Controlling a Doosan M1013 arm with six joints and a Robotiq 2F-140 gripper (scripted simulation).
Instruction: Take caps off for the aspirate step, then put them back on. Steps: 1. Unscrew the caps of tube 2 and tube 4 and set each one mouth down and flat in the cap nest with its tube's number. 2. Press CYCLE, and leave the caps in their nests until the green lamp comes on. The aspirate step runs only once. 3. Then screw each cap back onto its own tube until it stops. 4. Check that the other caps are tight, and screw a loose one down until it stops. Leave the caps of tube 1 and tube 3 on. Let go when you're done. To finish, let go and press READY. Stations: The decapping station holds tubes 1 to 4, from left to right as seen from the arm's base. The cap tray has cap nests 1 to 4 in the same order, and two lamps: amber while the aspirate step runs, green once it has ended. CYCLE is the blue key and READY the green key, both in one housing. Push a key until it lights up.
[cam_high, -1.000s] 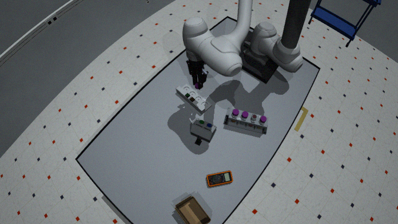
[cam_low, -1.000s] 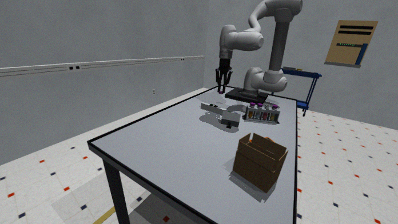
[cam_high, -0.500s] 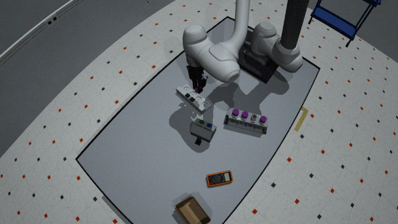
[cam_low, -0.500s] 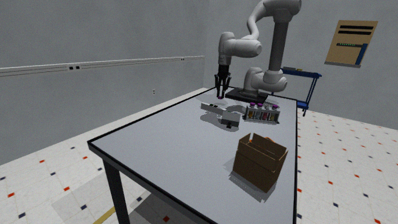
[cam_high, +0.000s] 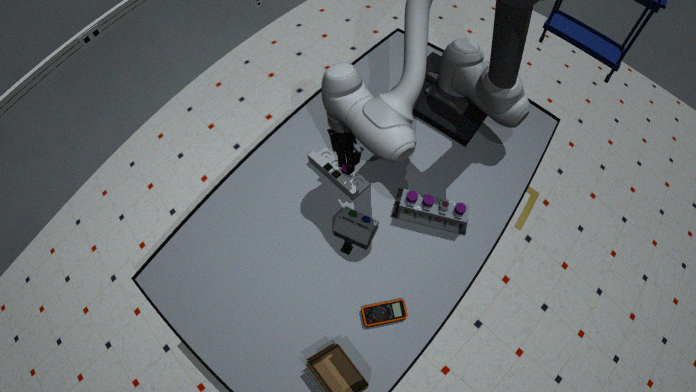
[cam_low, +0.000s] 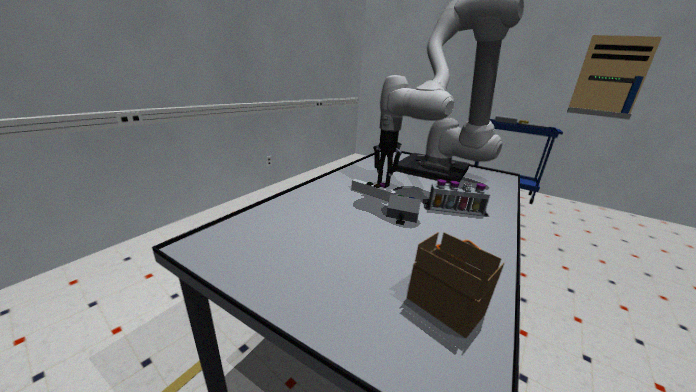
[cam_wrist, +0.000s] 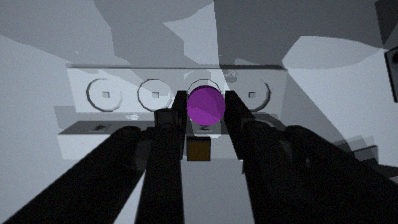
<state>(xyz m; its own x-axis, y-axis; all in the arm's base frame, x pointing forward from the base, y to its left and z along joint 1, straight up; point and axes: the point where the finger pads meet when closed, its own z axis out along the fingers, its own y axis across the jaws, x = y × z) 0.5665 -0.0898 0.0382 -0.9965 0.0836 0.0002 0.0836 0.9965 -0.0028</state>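
The purple cap is 4 cm behind my hand, 29 cm to the left of it and 4 cm above it. Also, from my hand: green key (12 cm ahead, 13 cm to the left, 1 cm below); blue key (11 cm ahead, 17 cm to the left, 1 cm below); key housing (13 cm ahead, 15 cm to the left, 2 cm below).
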